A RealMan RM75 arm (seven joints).
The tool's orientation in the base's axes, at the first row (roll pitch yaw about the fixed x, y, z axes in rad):
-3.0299 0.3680 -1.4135
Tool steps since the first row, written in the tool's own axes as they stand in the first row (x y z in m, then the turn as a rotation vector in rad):
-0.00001 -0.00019 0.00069 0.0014 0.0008 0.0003
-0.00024 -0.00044 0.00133 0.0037 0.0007 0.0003
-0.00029 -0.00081 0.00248 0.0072 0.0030 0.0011
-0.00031 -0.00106 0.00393 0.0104 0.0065 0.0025
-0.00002 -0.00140 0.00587 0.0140 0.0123 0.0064
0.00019 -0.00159 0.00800 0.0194 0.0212 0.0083
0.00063 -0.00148 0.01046 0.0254 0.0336 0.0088
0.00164 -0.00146 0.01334 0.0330 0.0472 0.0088
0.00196 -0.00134 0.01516 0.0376 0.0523 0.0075
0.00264 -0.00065 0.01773 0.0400 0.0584 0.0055
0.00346 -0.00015 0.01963 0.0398 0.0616 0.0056
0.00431 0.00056 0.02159 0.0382 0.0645 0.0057
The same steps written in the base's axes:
0.00022 0.00029 -0.00062 -0.0006 -0.0013 -0.0009
0.00047 0.00077 -0.00110 -0.0001 -0.0034 -0.0017
0.00089 0.00128 -0.00211 -0.0019 -0.0066 -0.0039
0.00121 0.00186 -0.00342 -0.0048 -0.0094 -0.0067
0.00170 0.00236 -0.00529 -0.0098 -0.0120 -0.0122
0.00203 0.00297 -0.00732 -0.0177 -0.0173 -0.0169
0.00212 0.00347 -0.00977 -0.0290 -0.0240 -0.0208
0.00240 0.00360 -0.01281 -0.0413 -0.0326 -0.0249
0.00243 0.00397 -0.01462 -0.0458 -0.0379 -0.0259
0.00199 0.00421 -0.01732 -0.0515 -0.0416 -0.0256
0.00172 0.00410 -0.01943 -0.0547 -0.0418 -0.0259
0.00124 0.00396 -0.02163 -0.0578 -0.0406 -0.0257

